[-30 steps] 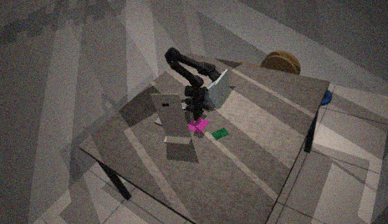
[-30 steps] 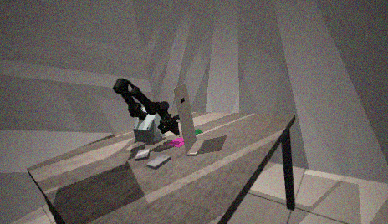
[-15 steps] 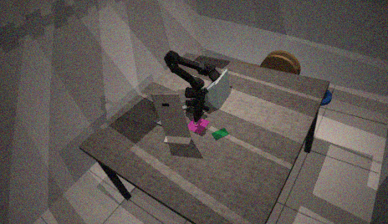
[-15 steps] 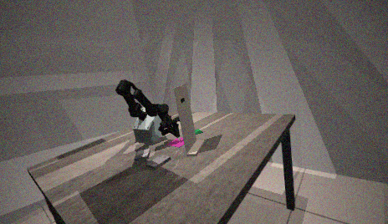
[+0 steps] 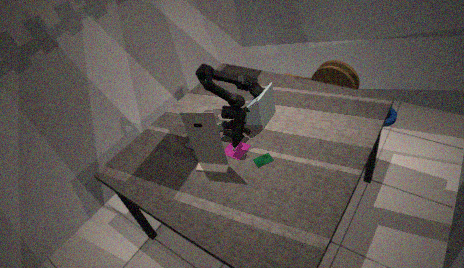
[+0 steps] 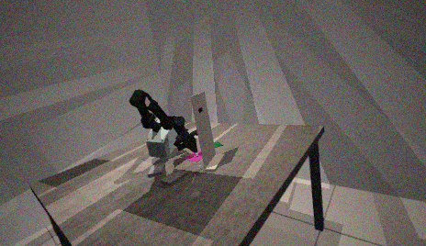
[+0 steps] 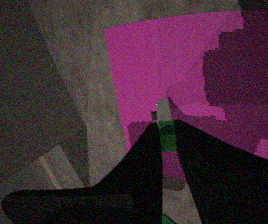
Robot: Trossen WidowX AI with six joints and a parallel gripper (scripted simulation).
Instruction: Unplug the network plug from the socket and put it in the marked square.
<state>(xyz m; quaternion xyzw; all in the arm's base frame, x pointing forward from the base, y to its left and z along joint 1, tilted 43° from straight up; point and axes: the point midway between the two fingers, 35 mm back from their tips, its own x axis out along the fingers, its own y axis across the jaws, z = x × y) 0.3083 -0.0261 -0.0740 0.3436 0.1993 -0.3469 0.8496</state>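
Right now my gripper tip is 2 cm above the pink patch and 1 cm past it. Round my gripper tip: upright grey panel: 15 cm ahead, 15 cm above, 3 cm to the right.
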